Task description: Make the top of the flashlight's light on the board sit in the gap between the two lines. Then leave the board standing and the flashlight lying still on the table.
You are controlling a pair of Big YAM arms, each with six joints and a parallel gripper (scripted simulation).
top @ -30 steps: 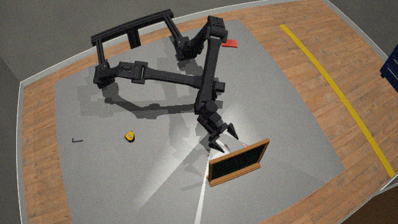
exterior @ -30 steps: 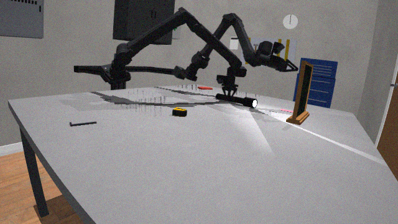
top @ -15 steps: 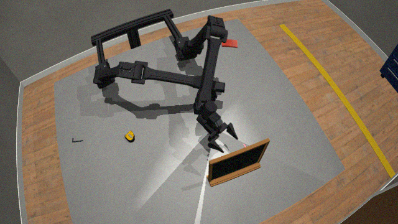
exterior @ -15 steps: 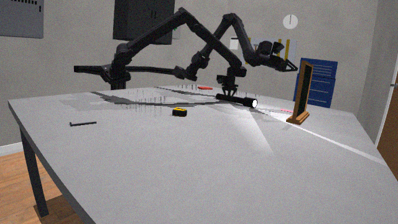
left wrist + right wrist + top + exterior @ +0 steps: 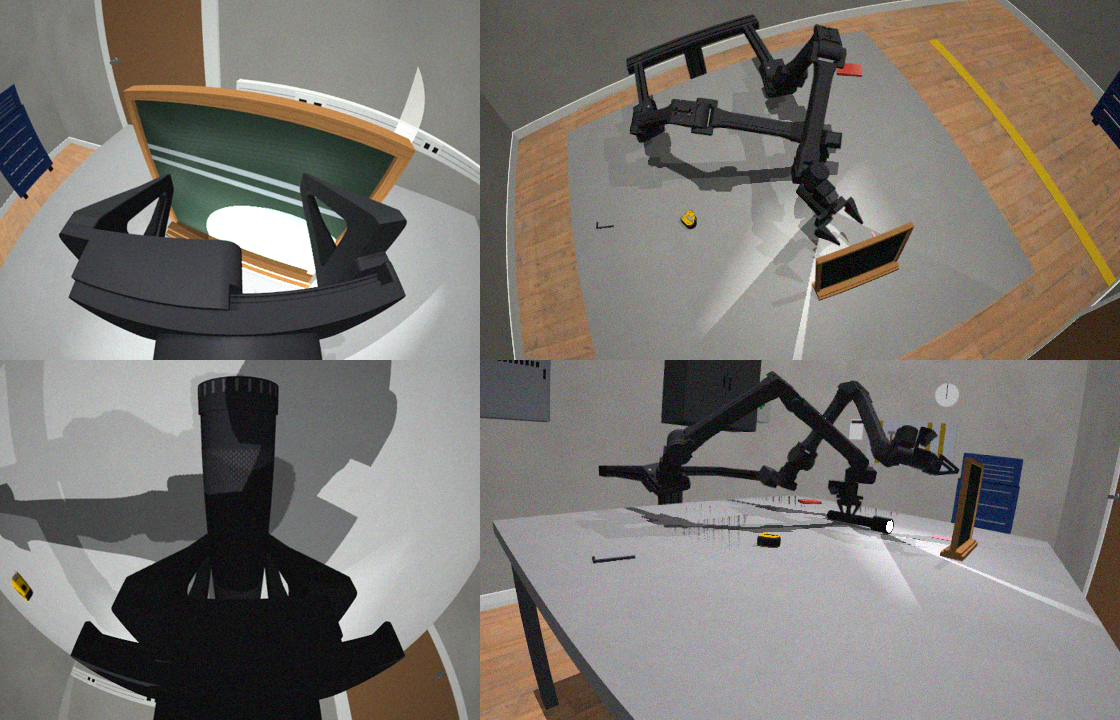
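Observation:
The flashlight head lies 250 mm behind my left hand, 230 mm below it and 20 mm to the left of it. Round my left hand: black hex key (870 mm to the right, 450 mm behind, 250 mm below); black flashlight (320 mm behind, 230 mm below, 30 mm to the left); pink stick (250 mm below, 150 mm to the left, 30 mm behind).

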